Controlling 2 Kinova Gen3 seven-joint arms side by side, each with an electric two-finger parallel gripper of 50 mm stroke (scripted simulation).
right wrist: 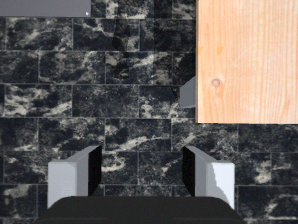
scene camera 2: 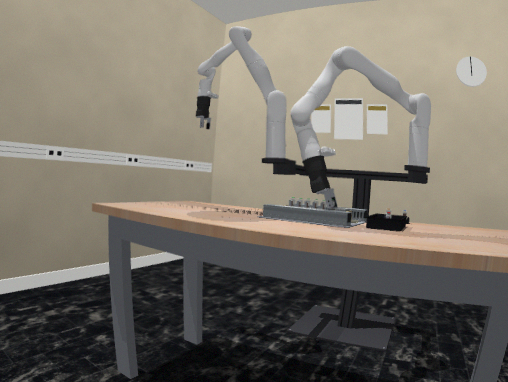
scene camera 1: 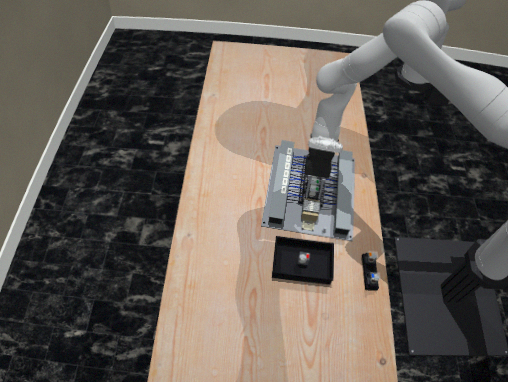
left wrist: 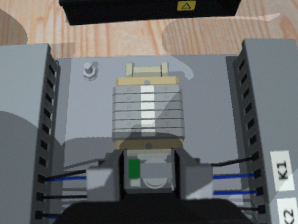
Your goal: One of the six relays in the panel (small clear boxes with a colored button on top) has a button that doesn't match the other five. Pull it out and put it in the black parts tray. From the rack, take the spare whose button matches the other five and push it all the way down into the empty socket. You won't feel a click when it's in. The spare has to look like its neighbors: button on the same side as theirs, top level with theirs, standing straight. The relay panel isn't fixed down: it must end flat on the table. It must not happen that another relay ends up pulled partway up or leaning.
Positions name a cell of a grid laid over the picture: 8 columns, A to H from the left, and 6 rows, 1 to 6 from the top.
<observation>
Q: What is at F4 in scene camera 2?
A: A relay panel.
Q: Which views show the relay panel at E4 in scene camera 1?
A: Scene camera 2, scene camera 1 and the left wrist view only.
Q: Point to a black parts tray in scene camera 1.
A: F5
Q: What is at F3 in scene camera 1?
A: My left gripper.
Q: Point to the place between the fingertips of my right gripper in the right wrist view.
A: D5
</observation>
